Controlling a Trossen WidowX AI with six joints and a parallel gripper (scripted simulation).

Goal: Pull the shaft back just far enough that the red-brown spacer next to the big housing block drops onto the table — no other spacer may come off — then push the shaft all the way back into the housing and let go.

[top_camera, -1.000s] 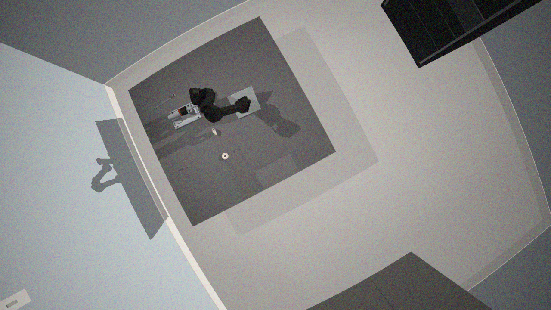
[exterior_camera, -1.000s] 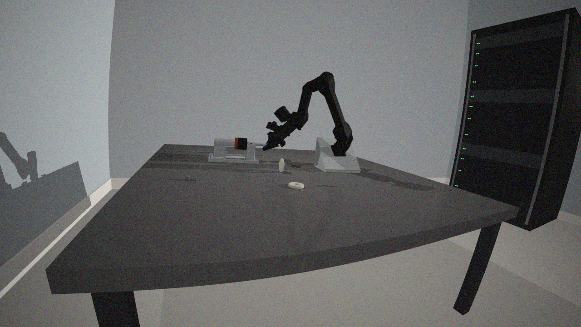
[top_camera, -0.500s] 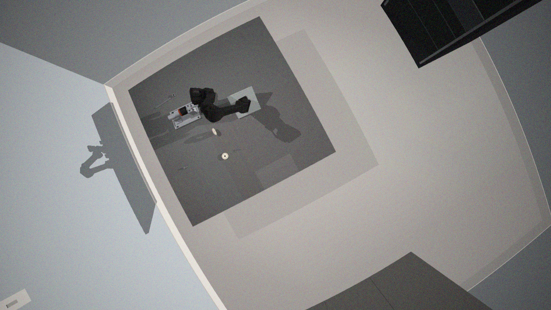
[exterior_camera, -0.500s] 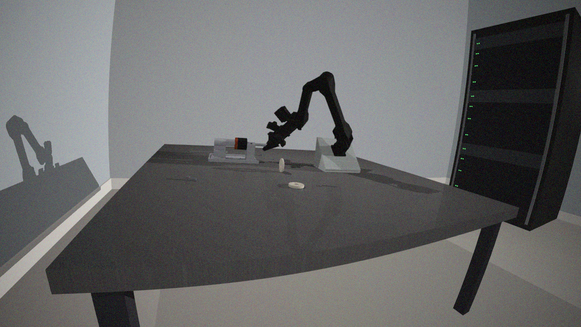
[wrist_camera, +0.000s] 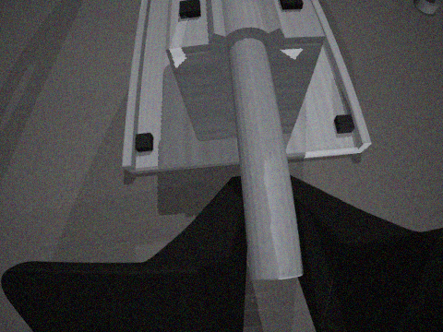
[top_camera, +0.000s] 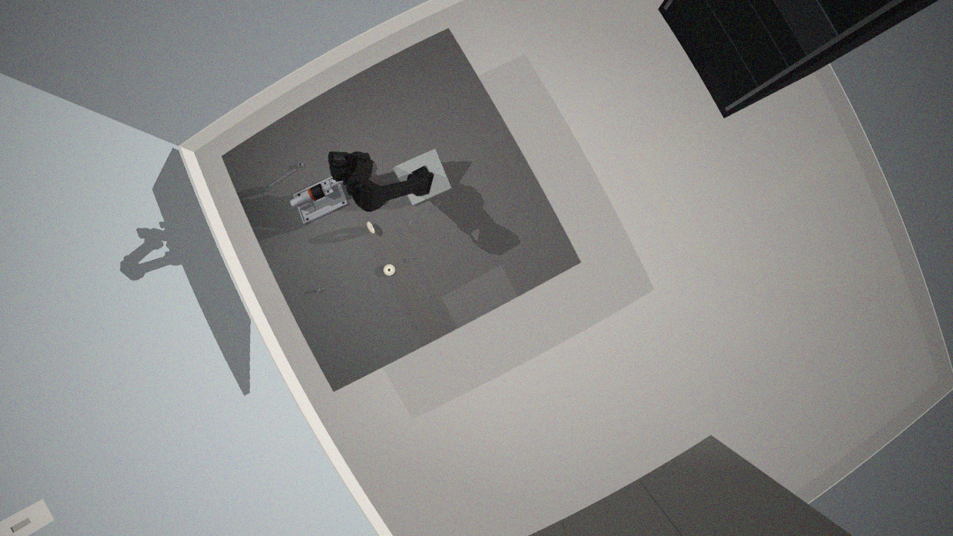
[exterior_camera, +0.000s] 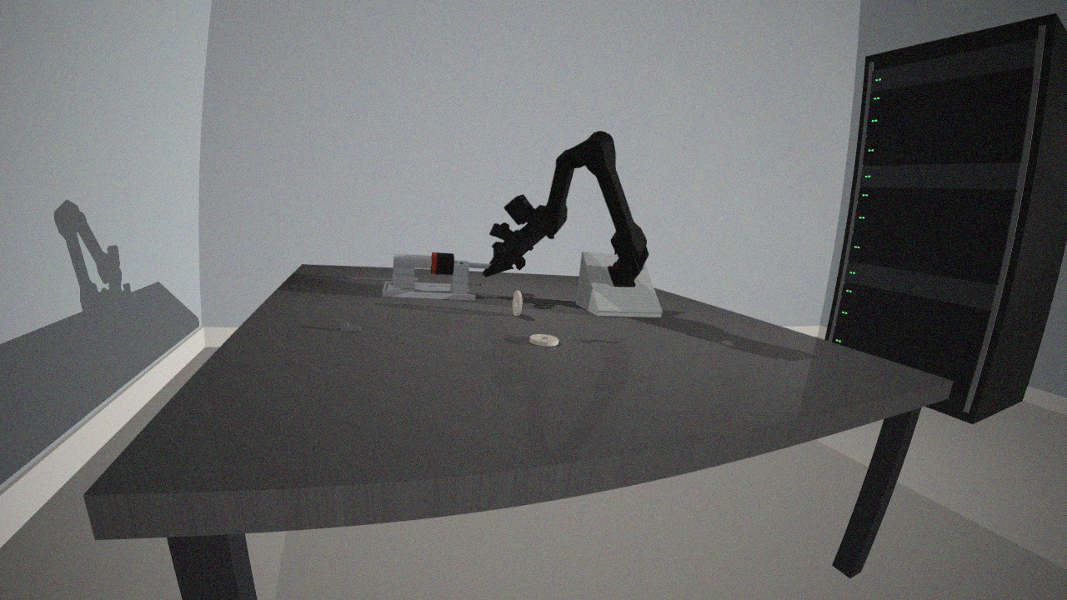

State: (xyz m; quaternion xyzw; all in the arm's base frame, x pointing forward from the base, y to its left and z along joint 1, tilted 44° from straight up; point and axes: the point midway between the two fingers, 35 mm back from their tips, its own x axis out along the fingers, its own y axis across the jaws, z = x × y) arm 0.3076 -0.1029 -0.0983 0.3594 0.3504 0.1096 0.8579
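Now: the pale shaft 6 cm ahead of my gripper tip and 2 cm above it. Also, from my gripper tip: small grey part 37 cm to the left, 32 cm ahead, 5 cm below; red-brown spacer 13 cm ahead, 2 cm above, 1 cm to the right; cream disc 23 cm to the left, 3 cm below, 2 cm behind.
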